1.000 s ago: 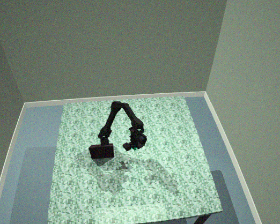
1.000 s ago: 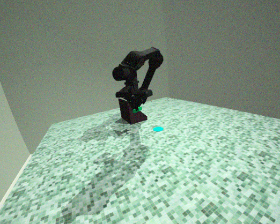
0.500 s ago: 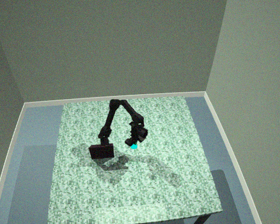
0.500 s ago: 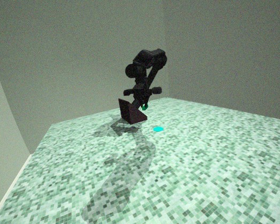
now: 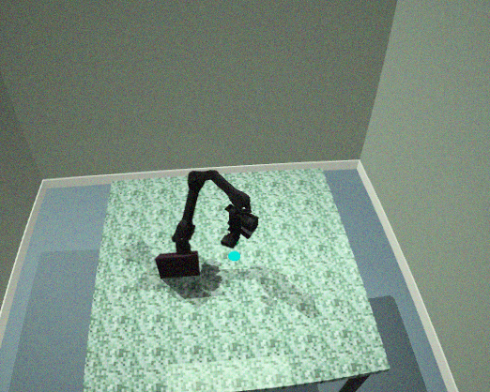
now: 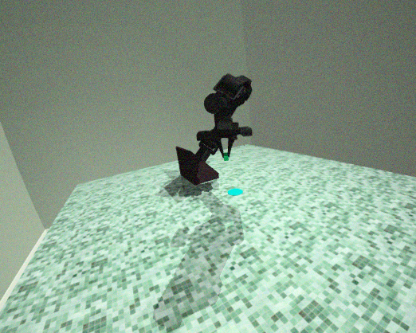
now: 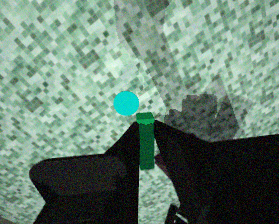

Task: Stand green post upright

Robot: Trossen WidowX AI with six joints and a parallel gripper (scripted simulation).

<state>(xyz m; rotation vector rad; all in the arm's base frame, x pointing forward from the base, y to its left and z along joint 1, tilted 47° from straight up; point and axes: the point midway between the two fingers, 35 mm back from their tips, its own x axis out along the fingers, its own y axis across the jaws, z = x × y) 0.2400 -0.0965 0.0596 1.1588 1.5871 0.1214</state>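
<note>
My gripper tip is now 15 cm above the cyan circle and 3 cm to the right of it. Round my gripper tip: green post 2 cm behind, 1 cm to the left.
</note>
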